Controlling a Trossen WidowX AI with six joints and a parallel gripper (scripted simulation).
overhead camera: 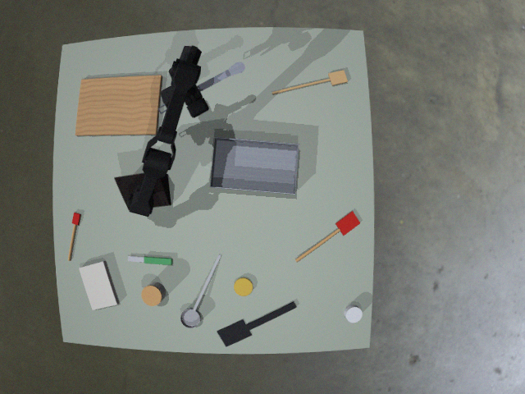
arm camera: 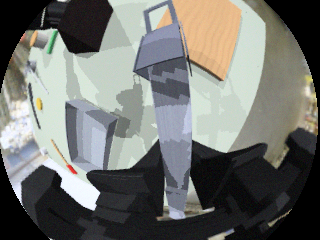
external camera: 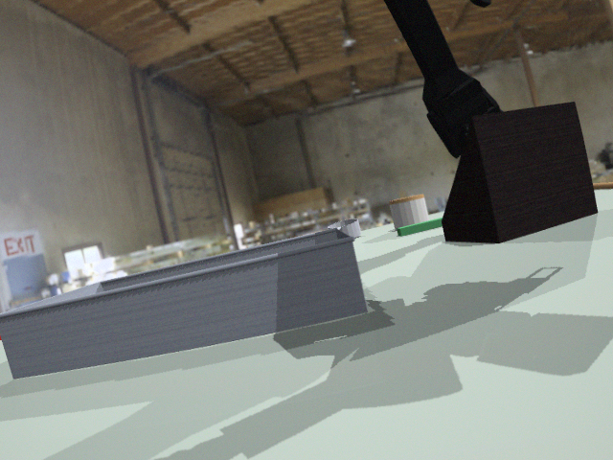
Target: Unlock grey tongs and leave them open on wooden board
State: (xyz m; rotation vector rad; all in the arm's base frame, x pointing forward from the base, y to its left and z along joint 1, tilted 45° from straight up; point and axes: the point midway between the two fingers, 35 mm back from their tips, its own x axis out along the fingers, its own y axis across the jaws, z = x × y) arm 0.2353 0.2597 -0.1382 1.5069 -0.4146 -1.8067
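My gripper tip is 33 cm past the wooden board, 8 cm to the right of it and 15 cm above it. The rest, counted from my gripper tip: green-handled tool 29 cm behind, 54 cm to the right, 15 cm below; red spatula 42 cm ahead, 55 cm to the right, 15 cm below; grey roasting tin 17 cm ahead, 26 cm to the right, 13 cm below.
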